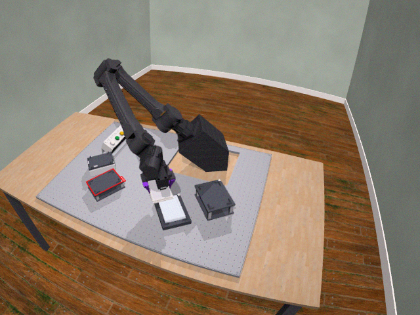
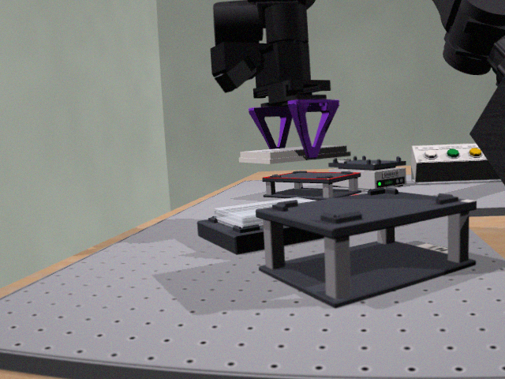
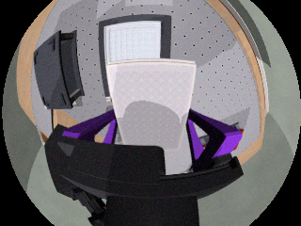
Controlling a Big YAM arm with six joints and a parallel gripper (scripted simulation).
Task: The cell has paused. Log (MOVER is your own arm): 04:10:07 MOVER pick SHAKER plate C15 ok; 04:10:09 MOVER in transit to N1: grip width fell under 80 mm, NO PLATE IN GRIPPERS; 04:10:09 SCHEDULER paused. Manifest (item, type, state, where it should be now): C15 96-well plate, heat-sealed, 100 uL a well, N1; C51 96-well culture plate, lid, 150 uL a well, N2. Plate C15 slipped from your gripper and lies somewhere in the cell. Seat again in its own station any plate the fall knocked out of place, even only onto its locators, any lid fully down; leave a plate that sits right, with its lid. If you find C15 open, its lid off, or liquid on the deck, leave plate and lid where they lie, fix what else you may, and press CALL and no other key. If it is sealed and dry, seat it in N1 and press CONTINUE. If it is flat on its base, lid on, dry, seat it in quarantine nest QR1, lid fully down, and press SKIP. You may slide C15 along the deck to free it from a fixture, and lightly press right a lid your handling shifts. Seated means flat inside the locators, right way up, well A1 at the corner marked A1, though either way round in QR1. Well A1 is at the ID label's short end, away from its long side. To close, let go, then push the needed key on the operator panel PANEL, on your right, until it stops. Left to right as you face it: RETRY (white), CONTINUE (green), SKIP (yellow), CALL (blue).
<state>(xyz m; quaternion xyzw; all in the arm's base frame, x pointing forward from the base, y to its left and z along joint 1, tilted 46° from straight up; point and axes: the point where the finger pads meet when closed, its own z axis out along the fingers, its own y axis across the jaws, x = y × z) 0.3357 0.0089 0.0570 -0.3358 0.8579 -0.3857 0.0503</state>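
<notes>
Now: hand 7 cm above the clear lid, 6 cm to the right of it and 3 cm short of it. The rest, counted from my hand: white plate (right at my hand); red-edged nest (30 cm to the right, 7 cm below, 2 cm behind); white key (40 cm to the right, 29 cm behind, 4 cm below).
</notes>
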